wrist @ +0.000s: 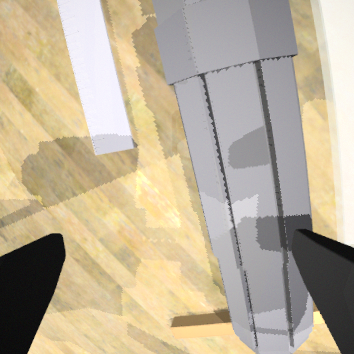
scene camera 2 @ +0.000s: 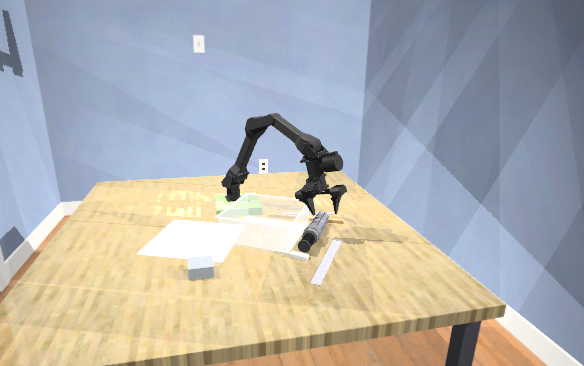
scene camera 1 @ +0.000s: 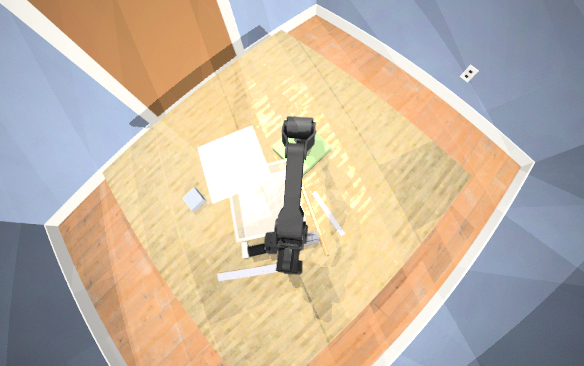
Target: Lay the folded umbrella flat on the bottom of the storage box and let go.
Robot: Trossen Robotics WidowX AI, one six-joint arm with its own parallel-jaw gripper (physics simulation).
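Places are measured from the arm's base along level axes (x back, y right, z up), in centimetres.
Pixels of known places: gripper, fingertip midpoint: (wrist: 179,243) (scene camera 2: 325,214); arm's base, link origin: (scene camera 2: 233,198) (scene camera 1: 304,139).
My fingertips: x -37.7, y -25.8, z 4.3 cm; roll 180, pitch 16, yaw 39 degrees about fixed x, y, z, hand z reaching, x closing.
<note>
Ahead of a thing's pixels: the offset from my fingertips to its middle.
The folded umbrella {dx -1.3, dy +4.6, dz -4.9 cm} (scene camera 1: 312,238) (scene camera 2: 318,225) (wrist: 240,150), grey with a black handle, lies on the table outside the storage box, close along one side of it. The clear, pale-rimmed storage box {dx +7.2, dy +20.2, dz -2.7 cm} (scene camera 1: 237,220) (scene camera 2: 270,235) (wrist: 340,125) stands upright. My gripper (scene camera 2: 325,213) (wrist: 179,243) is open and empty, pointing down above the narrower end of the umbrella. In the wrist view the right fingertip overlaps the umbrella's right edge, and the left fingertip is over the table. In scene camera 1 the arm hides the umbrella's middle and my fingertips.
A white ruler {dx -17.6, dy +6.8, dz -7.5 cm} (scene camera 1: 245,273) (scene camera 2: 326,262) (wrist: 100,75) lies beside the umbrella. A thin wooden stick {dx +14.0, dy +1.7, dz -7.0 cm} (scene camera 1: 320,242) (wrist: 205,328) passes by its narrow end. Another pale strip {dx +19.4, dy -1.3, dz -7.5 cm} (scene camera 1: 328,213), a white sheet {dx +10.6, dy +45.1, dz -7.5 cm} (scene camera 1: 232,160) (scene camera 2: 192,240), a grey block {dx -12.5, dy +46.1, dz -5.8 cm} (scene camera 1: 194,199) (scene camera 2: 200,268) and a green slab (scene camera 1: 320,148) (scene camera 2: 250,204) lie around the box.
</note>
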